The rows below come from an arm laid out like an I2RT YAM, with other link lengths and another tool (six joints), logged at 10 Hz.
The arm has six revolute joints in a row. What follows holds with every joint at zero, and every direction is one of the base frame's.
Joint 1 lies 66 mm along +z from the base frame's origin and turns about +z.
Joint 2 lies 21.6 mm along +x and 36.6 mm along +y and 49.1 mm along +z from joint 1 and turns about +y.
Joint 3 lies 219.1 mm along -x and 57.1 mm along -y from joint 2 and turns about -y.
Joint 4 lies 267 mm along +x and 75 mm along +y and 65.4 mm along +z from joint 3 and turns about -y.
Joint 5 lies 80.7 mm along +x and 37 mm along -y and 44.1 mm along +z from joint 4 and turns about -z.
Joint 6 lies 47.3 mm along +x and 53.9 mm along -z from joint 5 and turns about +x.
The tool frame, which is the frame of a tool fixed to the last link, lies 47 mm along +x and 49 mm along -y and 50 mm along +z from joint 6; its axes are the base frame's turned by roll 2.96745, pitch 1.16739 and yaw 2.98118 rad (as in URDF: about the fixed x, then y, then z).
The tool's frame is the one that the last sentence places.
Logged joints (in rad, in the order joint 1, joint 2, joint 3, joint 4, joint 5, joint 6), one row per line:
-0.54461 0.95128 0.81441 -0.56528 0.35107 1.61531
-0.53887 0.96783 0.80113 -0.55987 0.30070 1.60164
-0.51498 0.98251 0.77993 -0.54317 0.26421 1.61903
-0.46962 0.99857 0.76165 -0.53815 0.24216 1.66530
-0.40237 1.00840 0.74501 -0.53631 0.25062 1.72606
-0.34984 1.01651 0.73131 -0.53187 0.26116 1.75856
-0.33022 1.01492 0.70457 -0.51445 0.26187 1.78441
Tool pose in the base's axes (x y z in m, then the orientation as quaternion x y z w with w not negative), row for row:
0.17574 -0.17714 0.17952 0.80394 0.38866 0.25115 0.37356
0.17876 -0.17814 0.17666 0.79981 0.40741 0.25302 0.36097
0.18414 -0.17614 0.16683 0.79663 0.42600 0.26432 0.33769
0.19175 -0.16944 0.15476 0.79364 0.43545 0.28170 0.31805
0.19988 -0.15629 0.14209 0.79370 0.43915 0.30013 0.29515
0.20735 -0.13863 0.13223 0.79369 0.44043 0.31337 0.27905
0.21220 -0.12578 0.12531 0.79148 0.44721 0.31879 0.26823
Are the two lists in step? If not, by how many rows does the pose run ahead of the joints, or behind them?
The pose runs 1 row behind the joints: the pose in row i belongs to the joints in row i - 1.
